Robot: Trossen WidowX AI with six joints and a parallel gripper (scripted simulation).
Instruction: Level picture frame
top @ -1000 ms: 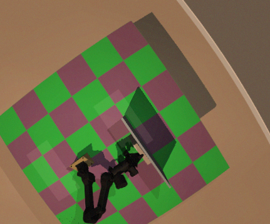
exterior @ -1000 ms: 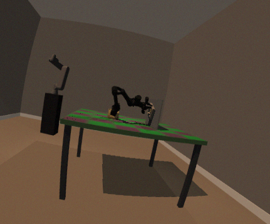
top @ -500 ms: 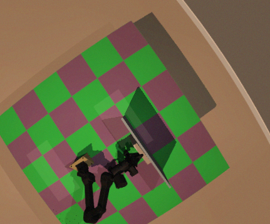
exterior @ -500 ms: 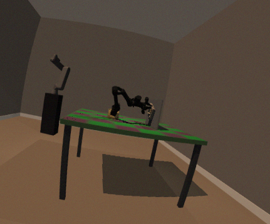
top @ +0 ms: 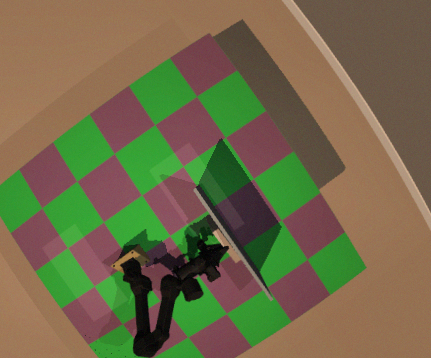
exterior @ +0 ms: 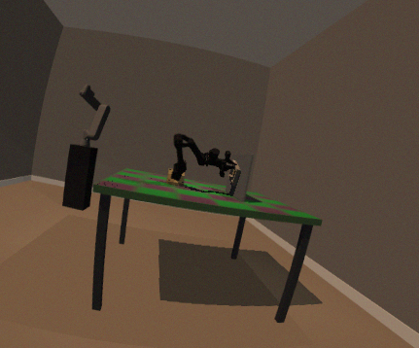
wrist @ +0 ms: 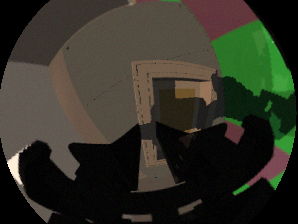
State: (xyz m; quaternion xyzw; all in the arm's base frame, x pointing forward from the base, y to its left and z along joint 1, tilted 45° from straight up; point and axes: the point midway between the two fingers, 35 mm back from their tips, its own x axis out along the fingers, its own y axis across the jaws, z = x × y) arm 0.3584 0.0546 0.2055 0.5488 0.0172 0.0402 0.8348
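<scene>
Now: the picture frame 50 mm below my gripper tip and 20 mm to the left of it. The rest, counted from my gripper tip: grey wall panel 60 mm below, 20 mm ahead.
</scene>
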